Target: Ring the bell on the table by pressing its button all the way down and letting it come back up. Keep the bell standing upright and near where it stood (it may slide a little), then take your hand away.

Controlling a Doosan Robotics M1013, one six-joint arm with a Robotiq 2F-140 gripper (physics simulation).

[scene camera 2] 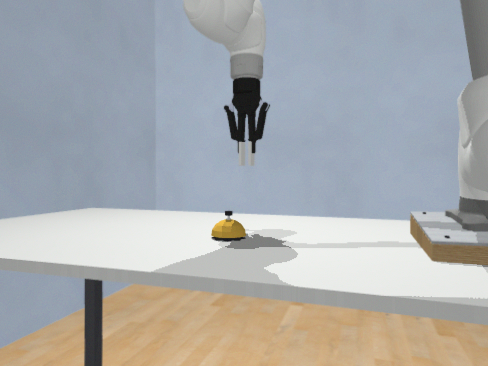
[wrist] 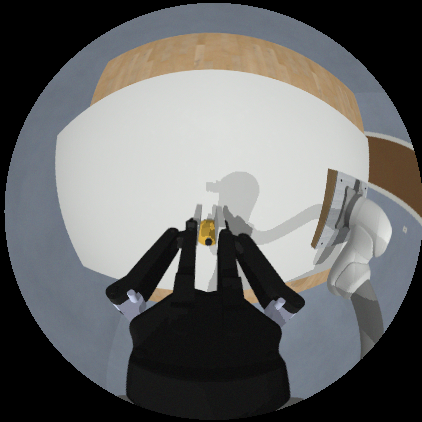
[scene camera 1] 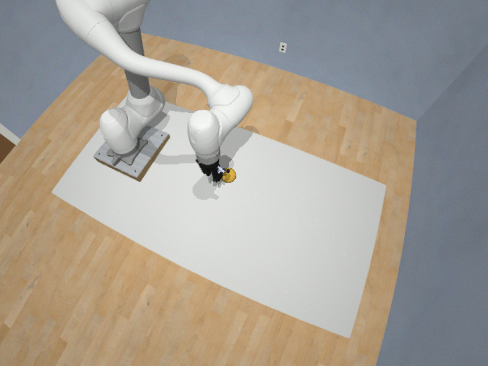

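Seen in the pictures: gripper, fingertip midpoint: (scene camera 2: 246, 165) (wrist: 207, 212) (scene camera 1: 213, 182); arm's base, link origin: (wrist: 349, 207) (scene camera 1: 127, 148).
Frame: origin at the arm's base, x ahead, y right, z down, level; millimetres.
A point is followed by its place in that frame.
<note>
A yellow dome bell (scene camera 1: 230, 176) {x 613, y -75, z 15 mm} (scene camera 2: 228, 230) {x 582, y -125, z 28 mm} (wrist: 206, 230) {x 597, y -67, z 14 mm} stands upright on the white table (scene camera 1: 280, 225) {x 944, y 58, z 54 mm} (scene camera 2: 125, 230) {x 903, y -63, z 53 mm} (wrist: 150, 135) {x 749, y 206, z 53 mm}. Its black button (scene camera 2: 228, 213) {x 591, y -98, z -8 mm} (wrist: 208, 242) {x 592, y -89, z -13 mm} is up, on a short stem above the dome. My gripper (scene camera 1: 217, 183) {x 589, y 44, z -126 mm} (scene camera 2: 246, 161) {x 589, y 44, z -126 mm} (wrist: 207, 212) {x 589, y 44, z -126 mm} is shut with a narrow gap between its pale fingertips and holds nothing. It points down and hangs well above the table, a little to the right of the bell in the scene camera 2 view. In the wrist view the bell shows through the gap, below the fingers, its sides partly hidden by them.
The arm's base plate (scene camera 1: 131, 159) {x 80, y 58, z -19 mm} (scene camera 2: 457, 252) {x 126, y -190, z 35 mm} (wrist: 326, 212) {x 164, y -26, z 17 mm} is on the table, to the right of the bell in the scene camera 2 view. Shadows of the arm and gripper fall around the bell. The table's front edge (scene camera 2: 200, 283) {x 525, y -415, z 63 mm} shows in the scene camera 2 view.
</note>
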